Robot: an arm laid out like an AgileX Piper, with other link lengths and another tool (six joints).
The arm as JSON. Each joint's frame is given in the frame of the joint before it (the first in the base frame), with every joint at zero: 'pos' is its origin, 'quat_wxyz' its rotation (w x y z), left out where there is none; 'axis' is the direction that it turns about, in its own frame. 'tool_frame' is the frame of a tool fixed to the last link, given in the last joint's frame.
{
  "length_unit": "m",
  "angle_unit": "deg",
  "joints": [
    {
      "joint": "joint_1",
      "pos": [
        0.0,
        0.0,
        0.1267
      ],
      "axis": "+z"
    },
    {
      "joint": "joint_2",
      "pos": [
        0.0,
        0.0,
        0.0
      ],
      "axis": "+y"
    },
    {
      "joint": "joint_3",
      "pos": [
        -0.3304,
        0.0,
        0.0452
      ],
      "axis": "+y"
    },
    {
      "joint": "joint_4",
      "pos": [
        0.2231,
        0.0,
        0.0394
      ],
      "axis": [
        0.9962,
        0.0,
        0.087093
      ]
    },
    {
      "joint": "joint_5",
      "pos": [
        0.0,
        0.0,
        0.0
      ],
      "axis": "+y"
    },
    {
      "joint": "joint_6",
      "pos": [
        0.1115,
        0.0,
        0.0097
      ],
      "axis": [
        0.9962,
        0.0,
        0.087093
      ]
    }
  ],
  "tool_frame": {
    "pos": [
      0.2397,
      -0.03,
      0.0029
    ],
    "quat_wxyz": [
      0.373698,
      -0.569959,
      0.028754,
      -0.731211
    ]
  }
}
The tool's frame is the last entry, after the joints.
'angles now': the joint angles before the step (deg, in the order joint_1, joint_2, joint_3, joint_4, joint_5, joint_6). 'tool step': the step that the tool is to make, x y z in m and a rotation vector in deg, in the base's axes. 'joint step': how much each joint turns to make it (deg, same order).
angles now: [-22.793, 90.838, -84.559, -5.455, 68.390, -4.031]
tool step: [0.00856, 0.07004, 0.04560, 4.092, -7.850, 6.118]
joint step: [4.038, -8.637, -0.001, 7.380, 2.686, -1.937]
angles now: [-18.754, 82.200, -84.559, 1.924, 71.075, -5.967]
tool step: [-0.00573, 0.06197, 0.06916, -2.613, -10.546, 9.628]
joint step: [9.490, -11.731, 0.104, 0.099, 0.780, -0.138]
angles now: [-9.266, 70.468, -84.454, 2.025, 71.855, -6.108]
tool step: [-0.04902, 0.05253, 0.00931, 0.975, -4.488, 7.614]
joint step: [7.058, -12.602, 8.013, 1.523, 0.223, 0.004]
